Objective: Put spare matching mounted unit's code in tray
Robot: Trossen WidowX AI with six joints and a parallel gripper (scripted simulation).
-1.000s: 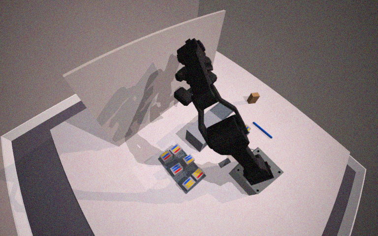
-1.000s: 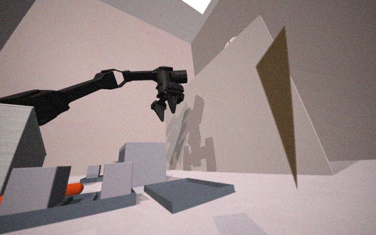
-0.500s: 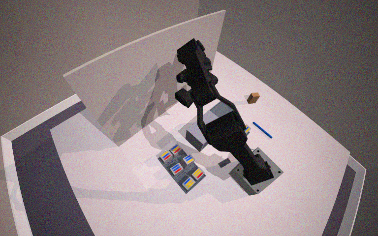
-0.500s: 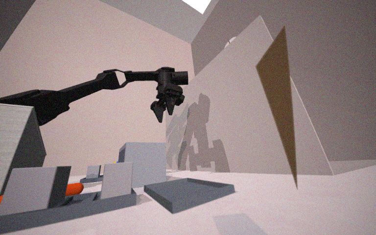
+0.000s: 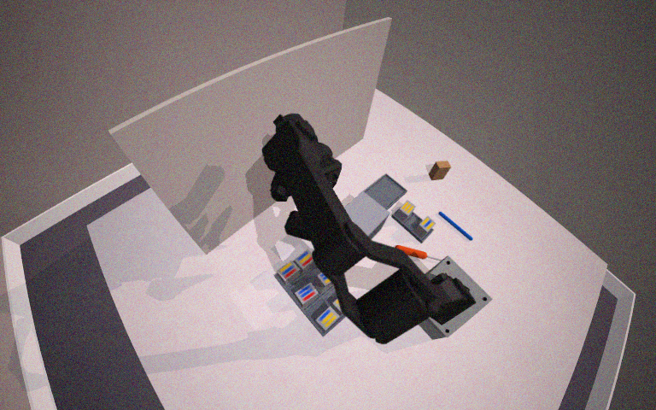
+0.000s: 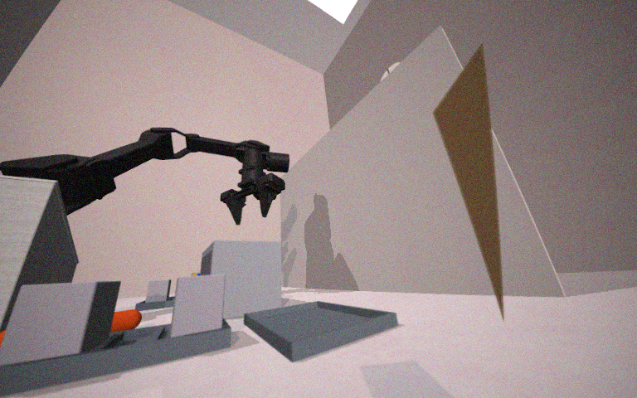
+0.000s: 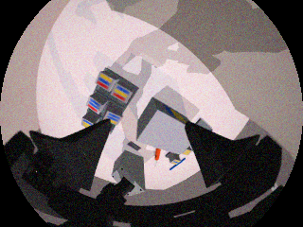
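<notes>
The grey spare block is 160 mm behind my gripper tip, 130 mm to the left of it and 140 mm below it. From my gripper tip the other things lie so: grey box: 60 mm behind, 100 mm to the right, 130 mm below; then grey wall: 190 mm ahead, 130 mm to the right, 40 mm above; then dark grey tray: 50 mm behind, 310 mm to the right, 180 mm below.
</notes>
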